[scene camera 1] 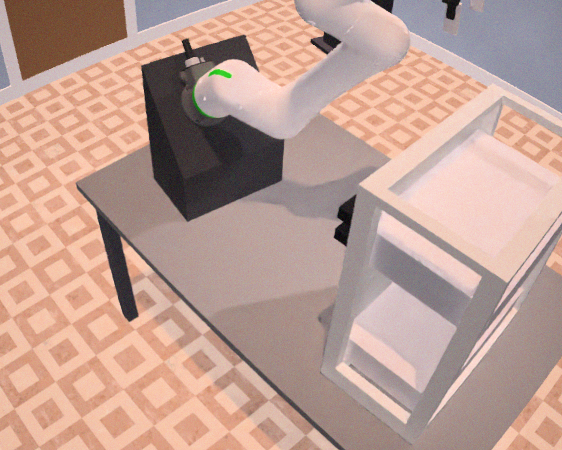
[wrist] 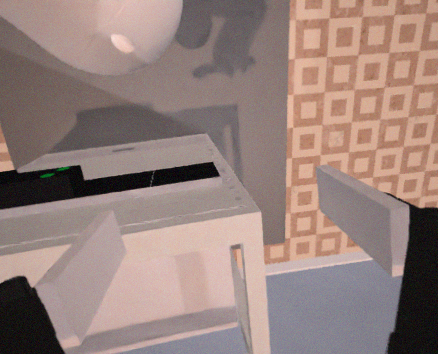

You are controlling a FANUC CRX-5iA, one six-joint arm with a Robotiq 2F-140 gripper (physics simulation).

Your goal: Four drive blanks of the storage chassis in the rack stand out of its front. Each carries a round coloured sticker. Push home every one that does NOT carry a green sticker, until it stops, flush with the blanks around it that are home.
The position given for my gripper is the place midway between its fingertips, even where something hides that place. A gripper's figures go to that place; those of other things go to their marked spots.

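Scene:
My gripper (wrist: 219, 209) is 18 cm from the lens. Then there is a rack (wrist: 179, 206), and that rack is 38 cm from the lens.

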